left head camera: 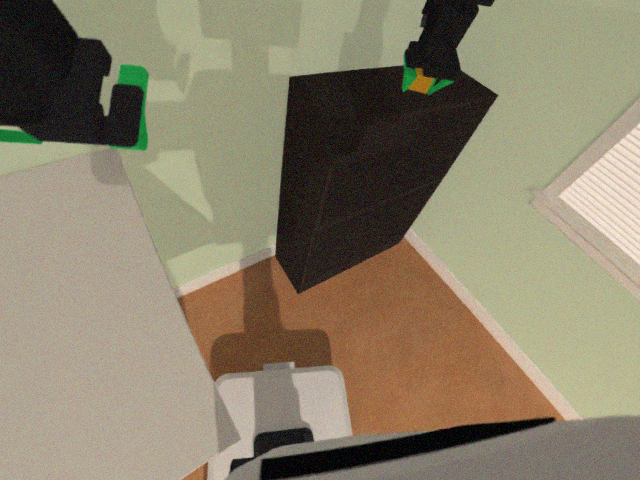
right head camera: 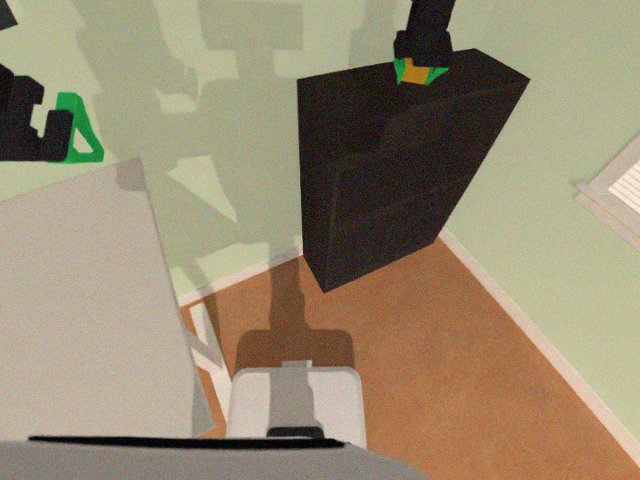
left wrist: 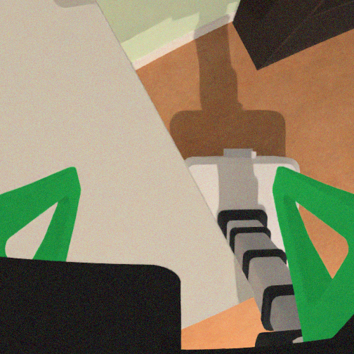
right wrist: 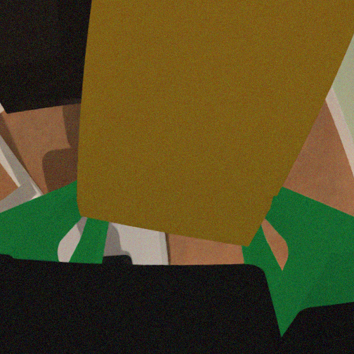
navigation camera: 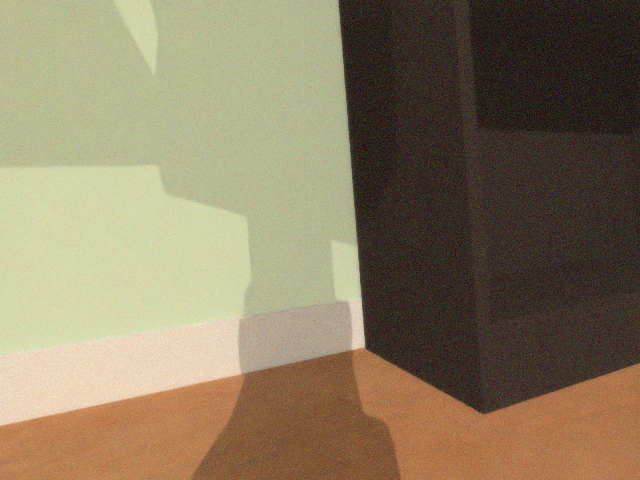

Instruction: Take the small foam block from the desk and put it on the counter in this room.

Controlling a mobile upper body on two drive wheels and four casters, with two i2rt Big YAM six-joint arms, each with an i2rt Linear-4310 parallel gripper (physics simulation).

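Places are measured from the left arm's base along level axes (x ahead, y left, z up), in centimetres.
Where they show: left gripper, between the fingertips: (left head camera: 94, 140) (right head camera: 63, 155); right gripper, between the fingertips: (left head camera: 415, 91) (right head camera: 412, 83).
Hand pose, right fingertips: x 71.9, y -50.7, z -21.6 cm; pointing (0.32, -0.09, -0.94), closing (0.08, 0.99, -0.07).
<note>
Things, the pixels of their top centre, and the offset from my right fingertips. "pt": a spot on its surface instead. Level surfaces: height alone.
- foam block, centre of its top: (right head camera: 420, 41) (left head camera: 425, 53) dx +4.1, dy -0.9, dz +7.0 cm
- dark boxy unit, a spot on its surface: (right head camera: 382, 206) pt dx +15.2, dy -7.6, dz -58.2 cm
- pale flat top, height of its surface: dz -24.4 cm
- Brown floor, height of its surface: dz -119.4 cm
- slatted window, a spot on its surface: (left head camera: 610, 191) pt dx -6.5, dy -89.2, dz -20.5 cm
The foam block (left head camera: 421, 84) (right head camera: 415, 72) (right wrist: 200, 115) is orange-yellow and sits between the green fingers of my right gripper (left head camera: 419, 88) (right head camera: 413, 80) (right wrist: 172, 176), which is shut on it. In both head views they overlap the back part of the top of a dark boxy unit (left head camera: 356, 196) (right head camera: 382, 206) (navigation camera: 423, 206); I cannot tell the height between. Whether this unit is the counter is not certain. My left gripper (left head camera: 85, 144) (left wrist: 176, 177) is open and empty, beside the far corner of a pale flat top (left head camera: 103, 310) (right head camera: 93, 310) (left wrist: 90, 100), possibly the desk.
The dark unit stands close to green walls with a white baseboard (navigation camera: 129, 356). Brown floor (left head camera: 413, 335) (right head camera: 439, 361) lies in front of it. My white base (left head camera: 325, 397) (right head camera: 336, 403) is beside the pale top's edge. A slatted window (left head camera: 610, 191) is on the right wall.
</note>
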